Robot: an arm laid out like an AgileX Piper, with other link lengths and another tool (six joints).
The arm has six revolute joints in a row. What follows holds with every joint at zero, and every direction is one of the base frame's.
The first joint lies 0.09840 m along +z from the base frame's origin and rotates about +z.
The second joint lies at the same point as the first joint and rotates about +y.
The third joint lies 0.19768 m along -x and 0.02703 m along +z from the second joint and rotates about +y.
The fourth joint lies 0.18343 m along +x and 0.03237 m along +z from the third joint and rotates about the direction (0.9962, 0, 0.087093).
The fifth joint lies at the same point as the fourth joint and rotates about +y.
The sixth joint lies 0.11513 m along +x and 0.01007 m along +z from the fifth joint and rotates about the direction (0.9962, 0, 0.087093).
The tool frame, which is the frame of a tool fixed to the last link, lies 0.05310 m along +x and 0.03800 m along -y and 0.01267 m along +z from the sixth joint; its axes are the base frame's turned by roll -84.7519, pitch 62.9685 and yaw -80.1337 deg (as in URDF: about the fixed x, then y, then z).
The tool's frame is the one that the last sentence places.
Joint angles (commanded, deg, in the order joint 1, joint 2, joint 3, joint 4, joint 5, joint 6), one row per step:
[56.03, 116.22, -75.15, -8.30, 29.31, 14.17]
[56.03, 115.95, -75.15, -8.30, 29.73, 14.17]
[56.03, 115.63, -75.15, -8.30, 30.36, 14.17]
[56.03, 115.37, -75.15, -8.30, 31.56, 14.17]
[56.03, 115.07, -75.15, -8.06, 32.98, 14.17]
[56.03, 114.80, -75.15, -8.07, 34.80, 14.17]
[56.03, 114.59, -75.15, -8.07, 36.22, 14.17]
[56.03, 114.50, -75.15, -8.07, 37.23, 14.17]
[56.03, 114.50, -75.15, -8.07, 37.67, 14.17]
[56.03, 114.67, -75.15, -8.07, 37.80, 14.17]
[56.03, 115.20, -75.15, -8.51, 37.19, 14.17]
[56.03, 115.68, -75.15, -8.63, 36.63, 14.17]
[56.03, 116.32, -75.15, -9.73, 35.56, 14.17]
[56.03, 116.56, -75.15, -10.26, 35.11, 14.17]
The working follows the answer.
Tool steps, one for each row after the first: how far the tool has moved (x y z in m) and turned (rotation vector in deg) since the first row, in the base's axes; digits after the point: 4 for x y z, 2 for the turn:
[-0.0003, -0.0007, 0.0011, -0.14, 0.05, -0.05]
[-0.0008, -0.0019, 0.0023, -0.42, 0.18, -0.12]
[-0.0021, -0.0045, 0.0025, -1.25, 0.61, -0.26]
[-0.0039, -0.0076, 0.0025, -2.12, 1.30, -0.56]
[-0.0060, -0.0118, 0.0022, -3.48, 2.02, -0.77]
[-0.0077, -0.0151, 0.0020, -4.53, 2.60, -0.94]
[-0.0089, -0.0175, 0.0016, -5.33, 3.04, -1.05]
[-0.0095, -0.0186, 0.0013, -5.71, 3.25, -1.10]
[-0.0098, -0.0191, 0.0002, -5.97, 3.41, -1.12]
[-0.0086, -0.0185, -0.0020, -6.09, 3.09, -0.81]
[-0.0081, -0.0177, -0.0041, -6.06, 3.00, -0.68]
[-0.0055, -0.0162, -0.0060, -6.17, 2.07, 0.05]
[-0.0042, -0.0156, -0.0065, -6.22, 1.62, 0.40]

Tool pose at each row, in the base's axes (x y z in m, rotation vector in deg; rounded; the steps above come from the unrounded poses):
[0.2343, 0.2572, 0.0181, -97.37, 124.73, 11.87]
[0.2340, 0.2565, 0.0193, -97.40, 124.87, 11.75]
[0.2335, 0.2553, 0.0204, -97.50, 125.15, 11.55]
[0.2322, 0.2527, 0.0206, -97.89, 125.96, 11.02]
[0.2303, 0.2496, 0.0206, -98.19, 127.09, 10.63]
[0.2283, 0.2454, 0.0203, -98.86, 128.40, 9.76]
[0.2266, 0.2421, 0.0202, -99.38, 129.43, 9.09]
[0.2254, 0.2397, 0.0198, -99.77, 130.21, 8.58]
[0.2248, 0.2386, 0.0194, -99.97, 130.58, 8.34]
[0.2245, 0.2380, 0.0183, -100.13, 130.82, 8.20]
[0.2256, 0.2387, 0.0162, -100.46, 130.39, 7.86]
[0.2262, 0.2395, 0.0140, -100.58, 130.20, 7.85]
[0.2288, 0.2409, 0.0122, -101.24, 128.96, 7.09]
[0.2300, 0.2416, 0.0116, -101.55, 128.36, 6.73]

